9 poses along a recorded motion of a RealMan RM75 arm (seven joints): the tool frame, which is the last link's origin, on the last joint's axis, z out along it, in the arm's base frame.
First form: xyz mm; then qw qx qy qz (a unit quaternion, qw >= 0).
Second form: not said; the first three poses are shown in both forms.
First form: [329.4 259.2 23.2 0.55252 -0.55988 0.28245 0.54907]
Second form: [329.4 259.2 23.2 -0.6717 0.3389 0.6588 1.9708]
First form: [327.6 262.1 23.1 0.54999 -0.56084 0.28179 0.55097]
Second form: [327.6 262.1 23.1 -0.6715 0.3374 0.6597 1.9769]
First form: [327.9 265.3 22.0 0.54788 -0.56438 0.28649 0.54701]
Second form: [327.9 265.3 22.0 -0.6746 0.3425 0.6539 1.9819]
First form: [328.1 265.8 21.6 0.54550 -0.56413 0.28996 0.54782]
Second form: [328.1 265.8 21.6 -0.6731 0.3460 0.6536 1.9876]
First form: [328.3 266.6 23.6 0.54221 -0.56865 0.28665 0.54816]
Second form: [328.3 266.6 23.6 -0.6768 0.3412 0.6524 1.9955]
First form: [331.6 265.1 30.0 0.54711 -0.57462 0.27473 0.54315]
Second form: [331.6 265.1 30.0 -0.6865 0.3282 0.6489 1.9838]
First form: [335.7 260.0 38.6 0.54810 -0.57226 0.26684 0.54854]
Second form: [335.7 260.0 38.6 -0.6842 0.3190 0.6558 1.9814]
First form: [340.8 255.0 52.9 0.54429 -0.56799 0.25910 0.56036]
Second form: [340.8 255.0 52.9 -0.6771 0.3089 0.6680 1.9905]
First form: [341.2 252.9 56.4 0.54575 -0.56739 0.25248 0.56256]
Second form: [341.2 252.9 56.4 -0.6771 0.3013 0.6714 1.9870]
